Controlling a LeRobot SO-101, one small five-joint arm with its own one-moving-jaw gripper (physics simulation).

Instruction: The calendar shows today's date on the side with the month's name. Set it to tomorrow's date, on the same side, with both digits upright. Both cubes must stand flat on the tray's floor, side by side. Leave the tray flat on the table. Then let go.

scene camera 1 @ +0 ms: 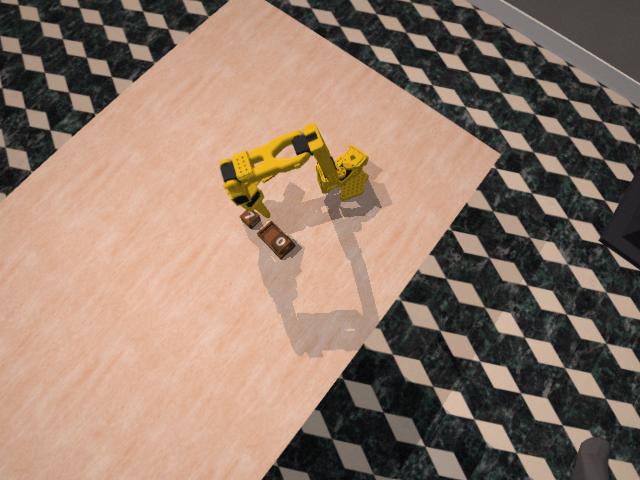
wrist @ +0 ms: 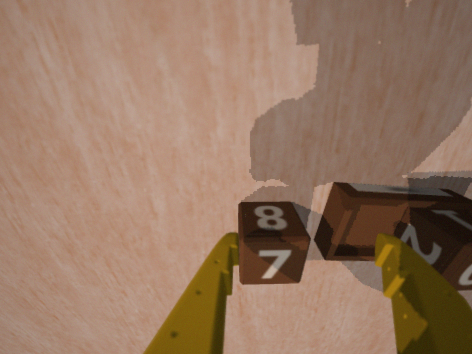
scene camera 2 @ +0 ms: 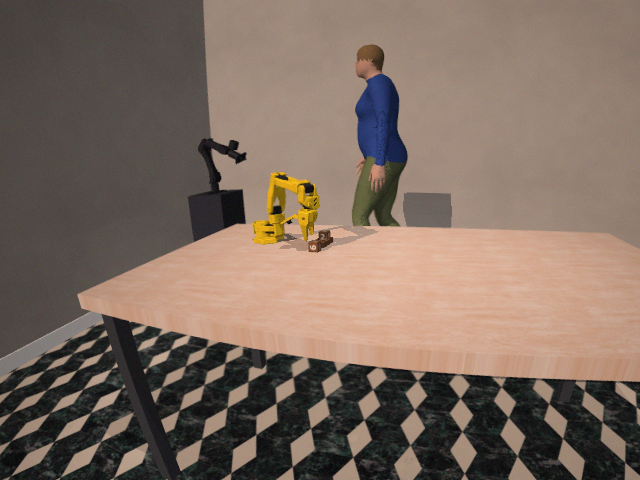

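Pixels of known places: hand, tool point: (scene camera 1: 250, 202) (wrist: 238, 244) (scene camera 2: 306, 239); arm's base, link origin: (scene camera 1: 338, 186) (scene camera 2: 274, 240).
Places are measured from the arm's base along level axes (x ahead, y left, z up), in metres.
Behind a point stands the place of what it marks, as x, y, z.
The loose brown cube (scene camera 1: 250, 219) {0.198, -0.093, 0.032} (scene camera 2: 314, 246) {0.197, -0.117, 0.019} (wrist: 272, 245) {0.181, -0.102, 0.032} stands on the table off the tray's end, with 7 on top and 8 on one side in the wrist view. The tray (scene camera 1: 268, 233) {0.194, -0.048, 0.010} (scene camera 2: 329, 241) {0.216, -0.019, 0.009} (wrist: 370, 225) {0.193, -0.039, 0.010} lies flat; its near half is bare. The other cube (scene camera 1: 280, 241) {0.196, -0.007, 0.042} (scene camera 2: 324, 235) {0.201, -0.024, 0.031} (wrist: 425, 240) {0.189, -0.022, 0.027} is in its far half, 0 on top, 2 and 1 on sides. A pale strip on the tray's long side is unreadable. My gripper (scene camera 1: 257, 212) {0.171, -0.117, 0.040} (scene camera 2: 308, 237) {0.171, -0.117, 0.040} (wrist: 308, 239) is open and empty; its left jaw shows close beside the loose cube, its right jaw over the tray.
The yellow arm's base (scene camera 1: 353, 173) {-0.022, 0.020, 0.057} (scene camera 2: 266, 232) {-0.021, -0.013, 0.033} stands on the wooden table (scene camera 1: 155, 310) {0.474, -0.126, 0.000} (scene camera 2: 413, 289) {0.512, -0.354, 0.000}. A black arm (scene camera 2: 209, 160) stands on a dark pedestal (scene camera 2: 217, 211) behind the table. A person (scene camera 2: 381, 124) stands behind it too. The arm's shadow falls across the tray area.
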